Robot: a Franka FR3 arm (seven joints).
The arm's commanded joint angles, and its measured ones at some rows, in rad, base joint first. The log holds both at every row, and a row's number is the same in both.
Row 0, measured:
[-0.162 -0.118 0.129 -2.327 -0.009 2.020 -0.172]
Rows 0 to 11, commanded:
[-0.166 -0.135 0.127 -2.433 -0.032 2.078 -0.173]
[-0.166 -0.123 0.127 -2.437 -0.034 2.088 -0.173]
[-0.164 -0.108 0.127 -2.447 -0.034 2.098 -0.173]
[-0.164 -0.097 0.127 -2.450 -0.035 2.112 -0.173]
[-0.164 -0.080 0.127 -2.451 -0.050 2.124 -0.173]
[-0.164 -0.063 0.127 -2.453 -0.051 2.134 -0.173]
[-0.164 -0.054 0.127 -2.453 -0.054 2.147 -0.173]
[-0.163 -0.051 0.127 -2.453 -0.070 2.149 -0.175]
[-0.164 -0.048 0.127 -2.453 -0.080 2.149 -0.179]
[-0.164 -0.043 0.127 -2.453 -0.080 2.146 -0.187]
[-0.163 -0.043 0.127 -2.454 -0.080 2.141 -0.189]
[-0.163 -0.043 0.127 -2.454 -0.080 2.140 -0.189]
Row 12, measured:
[-0.162 -0.039 0.127 -2.440 -0.066 2.127 -0.177]
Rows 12 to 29, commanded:
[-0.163 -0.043 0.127 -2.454 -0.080 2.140 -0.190]
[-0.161 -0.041 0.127 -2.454 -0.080 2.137 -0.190]
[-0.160 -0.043 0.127 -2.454 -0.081 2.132 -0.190]
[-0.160 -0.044 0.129 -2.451 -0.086 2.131 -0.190]
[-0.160 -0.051 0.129 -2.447 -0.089 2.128 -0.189]
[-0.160 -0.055 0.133 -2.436 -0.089 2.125 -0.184]
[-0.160 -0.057 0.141 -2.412 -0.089 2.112 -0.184]
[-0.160 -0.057 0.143 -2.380 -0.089 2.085 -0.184]
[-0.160 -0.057 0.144 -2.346 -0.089 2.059 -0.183]
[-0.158 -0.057 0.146 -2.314 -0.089 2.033 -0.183]
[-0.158 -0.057 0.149 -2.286 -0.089 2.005 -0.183]
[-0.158 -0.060 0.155 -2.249 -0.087 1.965 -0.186]
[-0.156 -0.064 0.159 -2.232 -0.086 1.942 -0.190]
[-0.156 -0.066 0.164 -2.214 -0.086 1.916 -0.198]
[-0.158 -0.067 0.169 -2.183 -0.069 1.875 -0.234]
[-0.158 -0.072 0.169 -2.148 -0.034 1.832 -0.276]
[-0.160 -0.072 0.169 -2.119 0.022 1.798 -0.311]
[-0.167 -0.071 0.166 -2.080 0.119 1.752 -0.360]
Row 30, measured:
[-0.161 -0.068 0.170 -2.164 -0.023 1.853 -0.262]
